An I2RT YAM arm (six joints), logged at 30 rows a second.
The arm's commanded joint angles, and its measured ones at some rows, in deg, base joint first. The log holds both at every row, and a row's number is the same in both.
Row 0, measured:
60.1 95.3 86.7 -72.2 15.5 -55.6
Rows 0 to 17, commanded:
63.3 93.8 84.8 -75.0 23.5 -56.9
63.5 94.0 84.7 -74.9 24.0 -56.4
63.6 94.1 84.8 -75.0 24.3 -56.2
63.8 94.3 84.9 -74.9 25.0 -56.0
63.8 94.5 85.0 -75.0 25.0 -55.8
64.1 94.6 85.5 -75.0 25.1 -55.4
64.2 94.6 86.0 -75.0 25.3 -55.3
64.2 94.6 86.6 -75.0 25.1 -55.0
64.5 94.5 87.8 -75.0 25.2 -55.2
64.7 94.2 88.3 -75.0 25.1 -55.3
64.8 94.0 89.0 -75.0 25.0 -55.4
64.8 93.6 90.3 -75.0 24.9 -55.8
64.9 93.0 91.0 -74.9 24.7 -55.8
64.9 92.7 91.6 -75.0 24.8 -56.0
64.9 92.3 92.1 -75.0 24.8 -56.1
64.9 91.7 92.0 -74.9 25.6 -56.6
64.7 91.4 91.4 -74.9 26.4 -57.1
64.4 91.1 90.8 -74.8 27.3 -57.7
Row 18, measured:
64.5 94.7 89.5 -73.5 24.1 -54.5
